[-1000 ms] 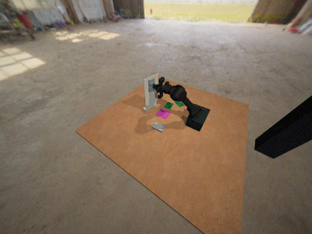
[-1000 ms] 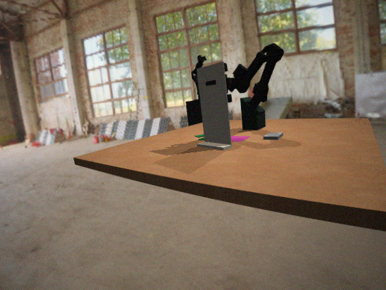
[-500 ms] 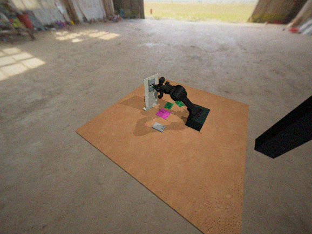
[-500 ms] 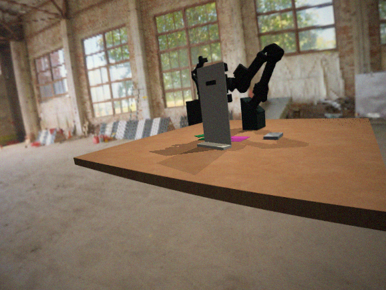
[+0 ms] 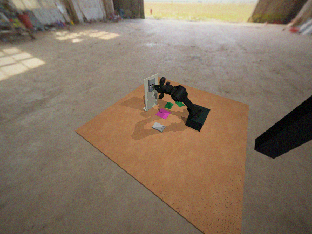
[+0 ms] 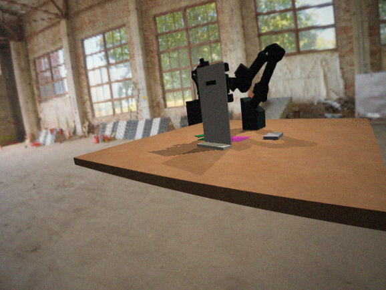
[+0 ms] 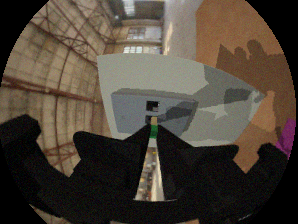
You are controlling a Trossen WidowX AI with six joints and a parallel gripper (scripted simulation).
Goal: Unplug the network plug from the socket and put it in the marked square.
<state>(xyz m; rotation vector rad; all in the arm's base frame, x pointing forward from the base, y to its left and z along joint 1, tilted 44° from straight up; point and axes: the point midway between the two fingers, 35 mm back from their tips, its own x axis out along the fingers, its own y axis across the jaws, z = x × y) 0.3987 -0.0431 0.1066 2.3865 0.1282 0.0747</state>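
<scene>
Now: the magenta square 120 mm behind my gripper tip and 280 mm below it. Also, from my gripper tip: upright panel: 40 mm ahead, 110 mm below; then plug: 10 mm ahead; then grey plate: 190 mm behind, 180 mm to the left, 270 mm below.
</scene>
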